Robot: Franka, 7 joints.
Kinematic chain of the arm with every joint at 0, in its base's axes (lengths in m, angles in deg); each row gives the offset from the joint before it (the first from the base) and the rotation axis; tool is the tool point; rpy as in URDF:
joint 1: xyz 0 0 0.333 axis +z
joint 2: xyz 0 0 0 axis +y
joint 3: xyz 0 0 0.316 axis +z
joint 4: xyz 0.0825 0 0 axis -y
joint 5: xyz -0.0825 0 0.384 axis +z
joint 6: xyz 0 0 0 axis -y
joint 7: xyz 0.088 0 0 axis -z
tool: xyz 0 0 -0.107 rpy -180 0 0
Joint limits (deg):
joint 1: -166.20..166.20
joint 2: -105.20..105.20
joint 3: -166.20..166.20
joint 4: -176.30..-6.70
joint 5: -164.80..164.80
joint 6: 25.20..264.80
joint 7: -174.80..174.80
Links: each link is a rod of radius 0.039 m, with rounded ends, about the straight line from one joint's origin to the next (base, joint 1, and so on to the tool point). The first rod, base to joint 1, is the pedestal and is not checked.
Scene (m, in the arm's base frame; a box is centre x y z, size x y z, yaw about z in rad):
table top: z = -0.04
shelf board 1: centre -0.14 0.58 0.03 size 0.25 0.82 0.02 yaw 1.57
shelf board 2: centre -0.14 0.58 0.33 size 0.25 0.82 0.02 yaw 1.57
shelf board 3: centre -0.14 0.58 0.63 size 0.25 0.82 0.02 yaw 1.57
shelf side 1: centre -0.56 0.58 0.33 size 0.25 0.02 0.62 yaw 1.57
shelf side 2: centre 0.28 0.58 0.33 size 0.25 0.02 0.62 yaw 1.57
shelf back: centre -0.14 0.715 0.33 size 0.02 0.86 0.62 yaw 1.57
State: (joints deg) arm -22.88 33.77 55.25 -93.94 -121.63 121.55 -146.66
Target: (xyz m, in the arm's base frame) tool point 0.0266 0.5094 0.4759
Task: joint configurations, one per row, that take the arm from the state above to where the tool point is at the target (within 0.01 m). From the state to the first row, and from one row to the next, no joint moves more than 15 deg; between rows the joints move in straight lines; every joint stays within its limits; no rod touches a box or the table.
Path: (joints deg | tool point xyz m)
1: -37.42 24.61 55.19 -103.25 -114.28 126.90 -137.60 | 0.6586 0.1046 0.4421
2: -51.95 15.45 55.12 -112.57 -106.92 132.24 -128.54 | 0.6222 -0.0174 0.4282
3: -66.49 6.30 55.06 -121.88 -99.57 137.59 -119.48 | 0.5616 -0.1293 0.4070
4: -61.16 19.43 67.93 -129.02 -104.49 141.94 -124.91 | 0.5383 0.0621 0.3141
5: -55.82 32.57 80.79 -136.15 -109.42 146.29 -130.35 | 0.4401 0.2345 0.2915
6: -50.49 45.71 93.66 -143.29 -114.35 150.63 -135.79 | 0.2978 0.3452 0.3290
7: -45.15 58.85 106.53 -150.42 -119.28 154.98 -141.22 | 0.1494 0.3751 0.4011
8: -39.82 71.98 119.40 -157.56 -124.20 159.33 -146.66 | 0.0264 0.3313 0.4759
9: -27.00 58.28 114.01 -144.42 -122.96 150.47 -146.66 | 0.0361 0.4255 0.4663
10: -14.18 44.58 108.62 -131.28 -121.72 141.61 -146.66 | 0.0266 0.5094 0.4759

